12 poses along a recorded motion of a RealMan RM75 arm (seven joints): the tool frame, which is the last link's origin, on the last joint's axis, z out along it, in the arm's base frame.
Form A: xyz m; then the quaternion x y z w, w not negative.
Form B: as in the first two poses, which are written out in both.
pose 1, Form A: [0.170, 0.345, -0.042, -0.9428, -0.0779, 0.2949, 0.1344]
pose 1, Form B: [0.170, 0.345, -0.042, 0.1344, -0.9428, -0.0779, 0.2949]
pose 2, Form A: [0.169, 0.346, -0.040, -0.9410, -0.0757, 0.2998, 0.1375]
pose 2, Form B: [0.169, 0.346, -0.040, 0.1375, -0.9410, -0.0757, 0.2998]
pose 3, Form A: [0.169, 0.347, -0.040, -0.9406, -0.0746, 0.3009, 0.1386]
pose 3, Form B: [0.169, 0.347, -0.040, 0.1386, -0.9406, -0.0746, 0.3009]
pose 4, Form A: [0.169, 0.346, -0.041, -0.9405, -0.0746, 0.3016, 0.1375]
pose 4, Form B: [0.169, 0.346, -0.041, 0.1375, -0.9405, -0.0746, 0.3016]
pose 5, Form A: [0.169, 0.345, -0.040, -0.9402, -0.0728, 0.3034, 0.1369]
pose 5, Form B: [0.169, 0.345, -0.040, 0.1369, -0.9402, -0.0728, 0.3034]
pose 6, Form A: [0.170, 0.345, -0.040, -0.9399, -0.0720, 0.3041, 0.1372]
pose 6, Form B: [0.170, 0.345, -0.040, 0.1372, -0.9399, -0.0720, 0.3041]
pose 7, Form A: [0.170, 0.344, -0.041, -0.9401, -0.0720, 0.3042, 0.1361]
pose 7, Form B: [0.170, 0.344, -0.041, 0.1361, -0.9401, -0.0720, 0.3042]
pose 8, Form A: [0.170, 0.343, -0.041, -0.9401, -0.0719, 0.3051, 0.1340]
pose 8, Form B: [0.170, 0.343, -0.041, 0.1340, -0.9401, -0.0719, 0.3051]
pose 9, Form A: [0.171, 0.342, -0.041, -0.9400, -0.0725, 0.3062, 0.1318]
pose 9, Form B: [0.171, 0.342, -0.041, 0.1318, -0.9400, -0.0725, 0.3062]
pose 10, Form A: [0.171, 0.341, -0.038, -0.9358, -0.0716, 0.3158, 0.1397]
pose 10, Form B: [0.171, 0.341, -0.038, 0.1397, -0.9358, -0.0716, 0.3158]
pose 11, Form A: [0.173, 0.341, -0.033, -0.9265, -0.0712, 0.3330, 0.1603]
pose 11, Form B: [0.173, 0.341, -0.033, 0.1603, -0.9265, -0.0712, 0.3330]
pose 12, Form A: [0.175, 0.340, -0.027, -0.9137, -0.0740, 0.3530, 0.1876]
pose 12, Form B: [0.175, 0.340, -0.027, 0.1876, -0.9137, -0.0740, 0.3530]
